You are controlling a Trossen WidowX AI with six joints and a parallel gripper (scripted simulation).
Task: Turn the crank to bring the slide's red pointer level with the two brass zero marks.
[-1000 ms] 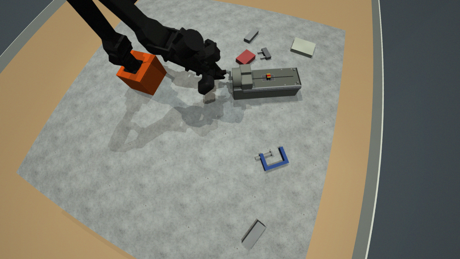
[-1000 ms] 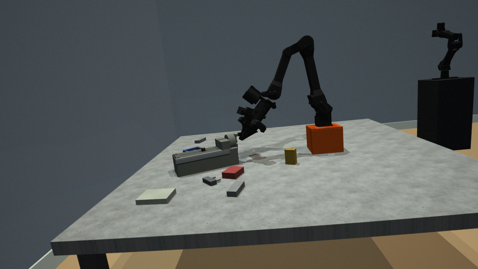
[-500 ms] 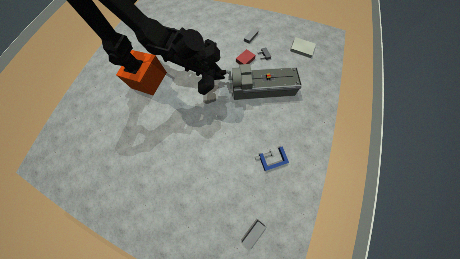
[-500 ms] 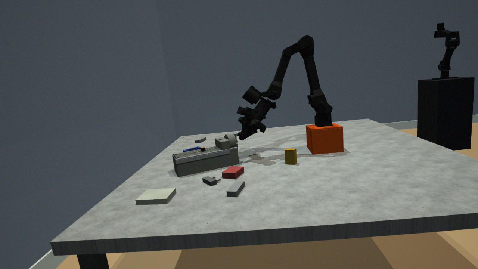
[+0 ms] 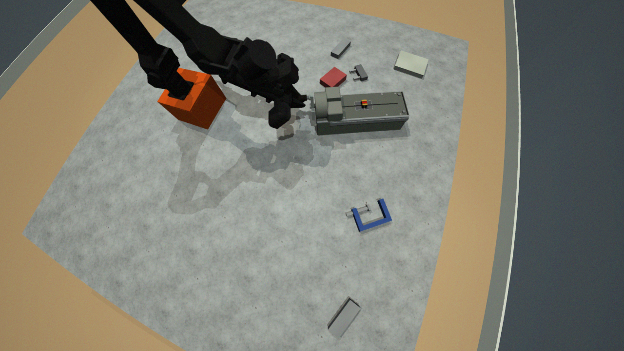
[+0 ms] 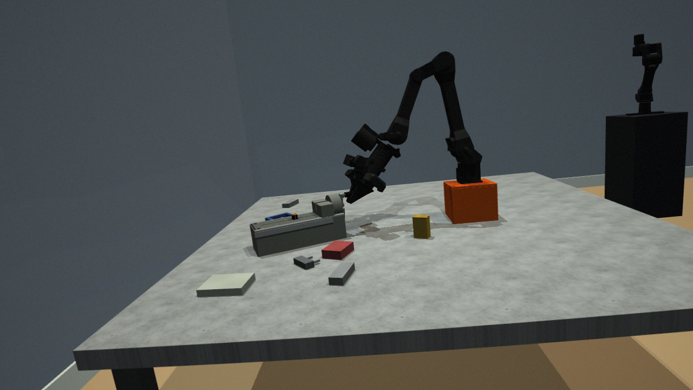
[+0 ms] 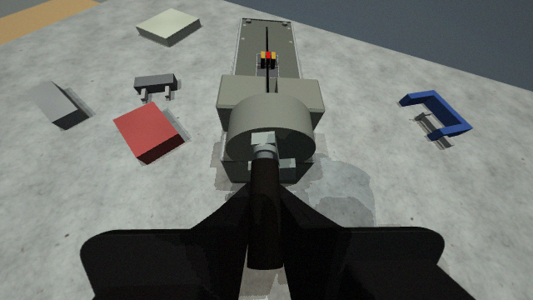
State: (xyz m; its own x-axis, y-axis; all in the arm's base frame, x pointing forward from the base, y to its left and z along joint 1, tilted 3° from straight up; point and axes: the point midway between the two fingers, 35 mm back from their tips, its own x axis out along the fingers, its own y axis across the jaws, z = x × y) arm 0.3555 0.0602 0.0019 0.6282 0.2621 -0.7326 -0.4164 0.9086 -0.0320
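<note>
The black crank handle is 1 cm behind my gripper tip, 1 cm to the right of it and 2 cm above it. Also, from my gripper tip: red pointer (15 cm ahead, 6 cm to the left, 1 cm below); then yellow block (20 cm behind, 10 cm to the left, 6 cm below); then red block (3 cm ahead, 18 cm to the left, 8 cm below).
</note>
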